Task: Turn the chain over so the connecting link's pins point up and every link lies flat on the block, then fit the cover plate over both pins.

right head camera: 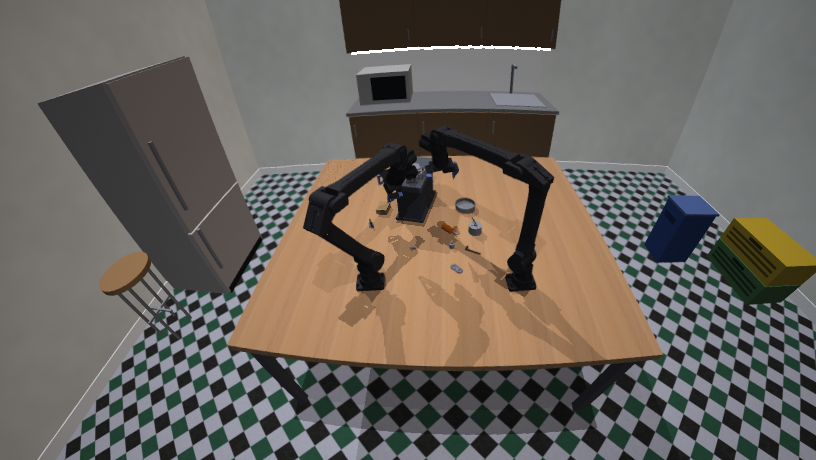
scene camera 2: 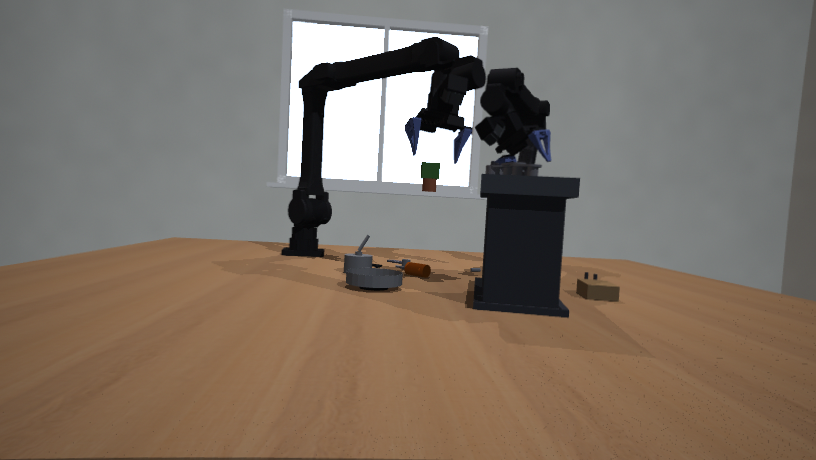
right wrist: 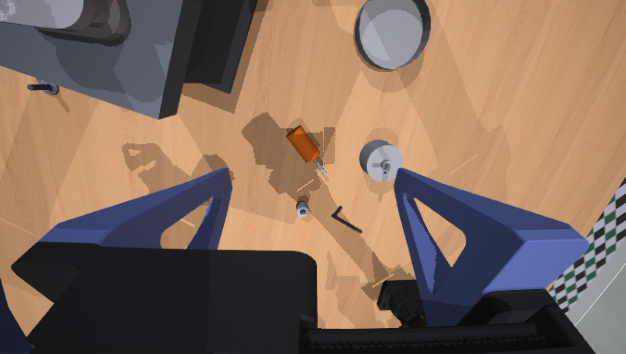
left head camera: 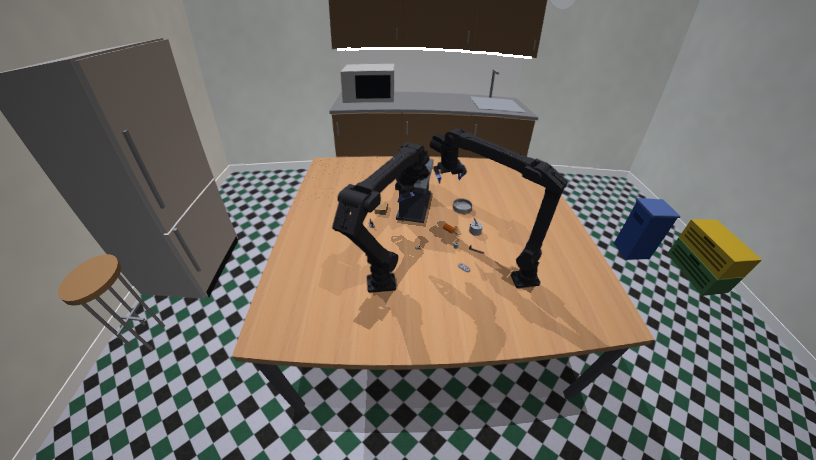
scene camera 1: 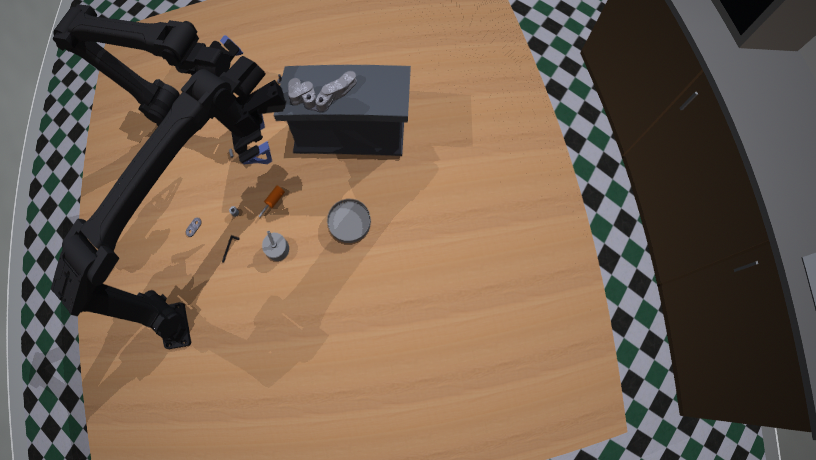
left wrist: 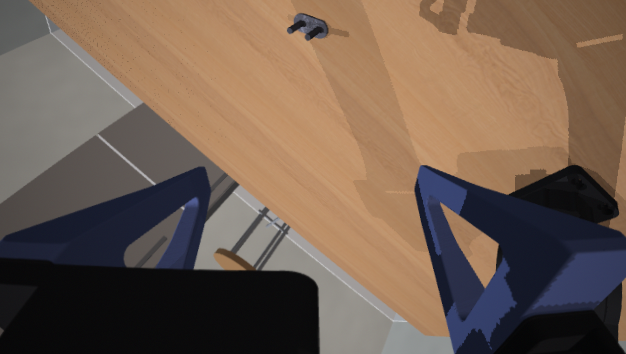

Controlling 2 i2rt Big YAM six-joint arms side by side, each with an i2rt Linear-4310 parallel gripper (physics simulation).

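Places are measured from the left arm's base along level axes (x ahead, y left, z up), in metres.
Where they show: left gripper, fingertip midpoint: [right head camera: 384, 193] [left head camera: 393, 193] [scene camera 1: 230, 67] [left wrist: 312, 178]; right gripper, fingertip midpoint: [right head camera: 443, 180] [scene camera 2: 435, 159] [right wrist: 313, 177] [left head camera: 449, 181] [scene camera 1: 265, 145]; left arm's base, link origin: [right head camera: 370, 282] [left head camera: 381, 283] [left wrist: 551, 203]; right arm's base, link origin: [right head camera: 520, 282] [scene camera 2: 303, 254] [right wrist: 401, 292] [left head camera: 525, 279] [scene camera 1: 175, 326].
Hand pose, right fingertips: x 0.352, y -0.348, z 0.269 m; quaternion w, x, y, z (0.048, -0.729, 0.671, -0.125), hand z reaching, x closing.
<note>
Things, the pixels of their top centre, and the offset from my right fingertips.
- grey chain, top centre: [scene camera 2: 513, 163] [scene camera 1: 334, 86] dx +0.178, dy +0.113, dz -0.014 m
- dark block, top centre: [scene camera 2: 521, 181] [scene camera 1: 342, 88] [right head camera: 414, 170] [left head camera: 416, 170] dx +0.196, dy +0.124, dz -0.049 m
- connecting link, top centre: [left wrist: 298, 34] [right wrist: 24, 78] [left head camera: 371, 220] dx +0.042, dy +0.371, dz -0.237 m
- cover plate, top centre: [scene camera 1: 193, 226] [right head camera: 456, 268] [left head camera: 464, 267] dx -0.304, dy -0.026, dz -0.265 m
- orange-handled screwdriver, top centre: [right wrist: 311, 156] [scene camera 2: 411, 262] [scene camera 1: 268, 200] [right head camera: 450, 227] dx -0.058, dy -0.030, dz -0.239 m
- hex key, top centre: [right wrist: 350, 221] [scene camera 1: 230, 249] dx -0.197, dy -0.122, dz -0.263 m
- small bushing, top centre: [right wrist: 302, 212] [scene camera 1: 232, 210] dx -0.166, dy -0.022, dz -0.245 m
- grey round dish, top centre: [right wrist: 396, 28] [scene camera 2: 374, 271] [scene camera 1: 348, 219] [right head camera: 465, 203] [left head camera: 462, 203] dx +0.137, dy -0.138, dz -0.237 m
- lidded pot, top centre: [right wrist: 398, 174] [scene camera 2: 359, 234] [scene camera 1: 269, 239] [right head camera: 476, 217] [left head camera: 478, 217] dx -0.064, dy -0.154, dz -0.178 m
- tan pin block, top centre: [scene camera 2: 597, 282] [left head camera: 381, 205] [right head camera: 383, 205] dx +0.169, dy +0.311, dz -0.239 m
The grey chain [scene camera 1: 340, 85] [scene camera 2: 528, 169] [right wrist: 45, 12] lies on the dark block [scene camera 1: 382, 94] [scene camera 2: 525, 251] [right wrist: 115, 95], bent, with two roller ends close together. A connecting link [left wrist: 311, 25] [right wrist: 50, 89] [left head camera: 371, 224] lies on the table left of the block in the left head view, its two pins up. The cover plate [left head camera: 464, 266] [right head camera: 456, 268] [scene camera 1: 193, 226] lies flat on the table. My left gripper [left wrist: 312, 178] [right head camera: 386, 188] is open and empty beside the block. My right gripper [right wrist: 313, 177] [scene camera 2: 434, 158] is open and empty, above the table beside the block.
An orange-handled screwdriver [scene camera 1: 274, 197] [right wrist: 303, 144], hex key [scene camera 1: 229, 248] [right wrist: 346, 220], small bushing [scene camera 1: 233, 211] [right wrist: 302, 209], grey round dish [scene camera 1: 348, 221] [right wrist: 392, 32] and lidded pot [scene camera 1: 275, 246] [right wrist: 384, 162] stand or lie near the arms. A tan pin block [scene camera 2: 597, 289] is beyond the block.
</note>
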